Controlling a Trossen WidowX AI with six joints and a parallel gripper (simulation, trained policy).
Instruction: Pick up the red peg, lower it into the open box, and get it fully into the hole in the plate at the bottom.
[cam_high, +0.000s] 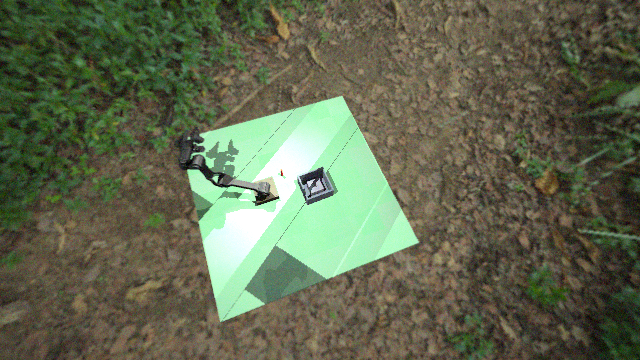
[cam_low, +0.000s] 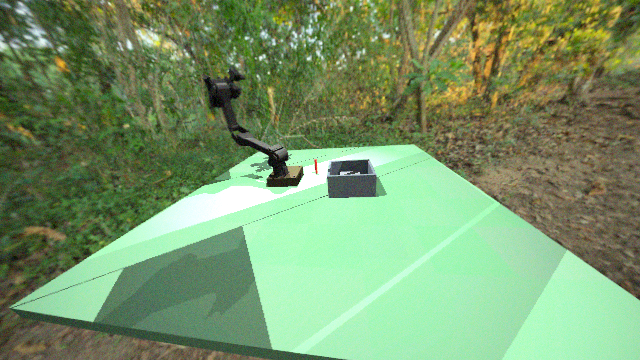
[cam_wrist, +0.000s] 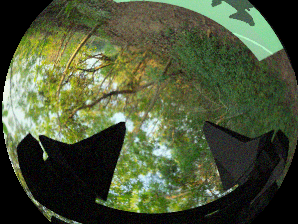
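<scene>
Right now the red peg is 460 mm below my gripper tip, 450 mm ahead of it and 100 mm to the right of it. From my gripper tip the other things lie so: grey box: 660 mm ahead, 470 mm below, 240 mm to the right; then pale plate: 660 mm ahead, 450 mm below, 240 mm to the right.
</scene>
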